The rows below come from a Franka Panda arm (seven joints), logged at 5 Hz.
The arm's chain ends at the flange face. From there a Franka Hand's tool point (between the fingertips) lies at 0.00 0.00 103.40 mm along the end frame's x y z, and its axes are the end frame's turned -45 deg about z.
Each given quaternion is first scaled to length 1.
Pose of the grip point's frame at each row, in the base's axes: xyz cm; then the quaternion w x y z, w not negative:
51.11 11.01 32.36 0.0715 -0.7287 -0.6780 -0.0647
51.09 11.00 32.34 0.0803 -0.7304 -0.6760 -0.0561
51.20 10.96 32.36 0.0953 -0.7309 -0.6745 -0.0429
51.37 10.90 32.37 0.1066 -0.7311 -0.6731 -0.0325
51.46 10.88 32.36 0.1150 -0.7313 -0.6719 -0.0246
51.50 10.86 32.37 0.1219 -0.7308 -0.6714 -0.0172
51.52 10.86 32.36 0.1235 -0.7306 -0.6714 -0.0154
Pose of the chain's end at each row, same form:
51.14 9.03 42.51 0.0908 -0.9327 -0.3475 -0.0324
51.37 9.00 42.48 0.0957 -0.9335 -0.3450 -0.0211
51.88 8.92 42.47 0.1045 -0.9333 -0.3434 -0.0032
52.36 8.84 42.45 0.1109 -0.9330 -0.3421 0.0108
52.69 8.80 42.41 0.1157 -0.9327 -0.3409 0.0213
52.93 8.78 42.40 0.1192 -0.9321 -0.3406 0.0308
53.00 8.78 42.38 0.1200 -0.9319 -0.3407 0.0330

